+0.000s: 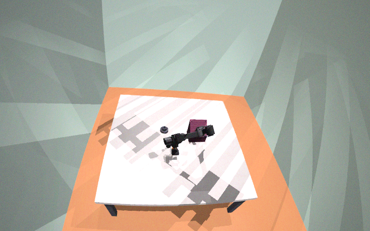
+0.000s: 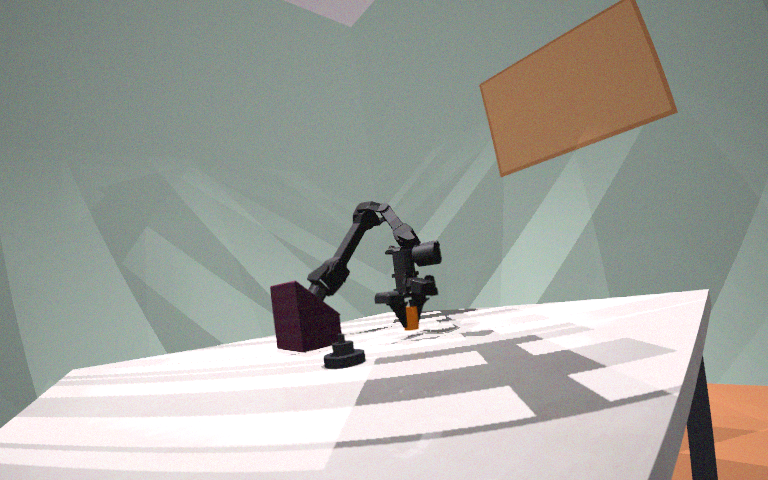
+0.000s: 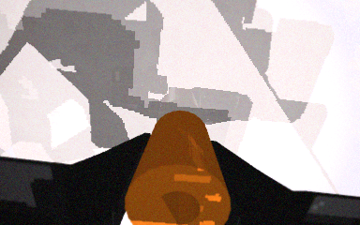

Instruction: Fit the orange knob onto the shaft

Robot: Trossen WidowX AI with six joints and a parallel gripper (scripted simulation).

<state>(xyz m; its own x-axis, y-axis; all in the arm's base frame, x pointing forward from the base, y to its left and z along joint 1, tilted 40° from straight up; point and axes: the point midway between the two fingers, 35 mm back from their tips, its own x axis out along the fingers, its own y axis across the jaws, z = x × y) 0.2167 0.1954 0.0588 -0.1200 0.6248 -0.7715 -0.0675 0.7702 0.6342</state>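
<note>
Right now my gripper tip is 10 cm short of the pedestal, 26 cm to the left of it and 1 cm below it. From my gripper tip the other things lie so: orange knob (2 cm above).
</note>
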